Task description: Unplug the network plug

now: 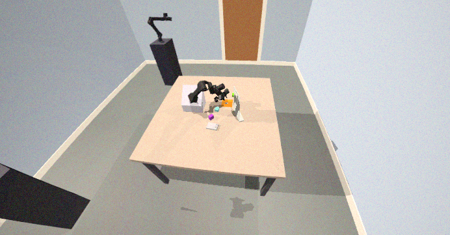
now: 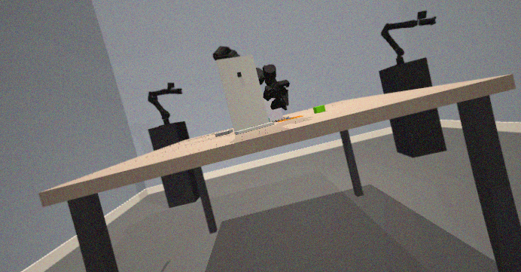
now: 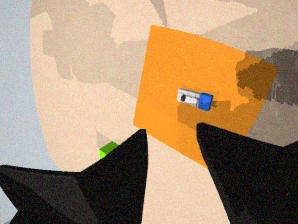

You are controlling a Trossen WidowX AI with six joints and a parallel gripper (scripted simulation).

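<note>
Right now my gripper tip is 10 mm short of the network plug and 50 mm above it. From my gripper tip the other things lie so: green block 70 mm ahead, 140 mm to the left, 40 mm below; cyan block 80 mm behind, 120 mm to the right, 40 mm below; orange marked square 10 mm ahead, 60 mm below.
</note>
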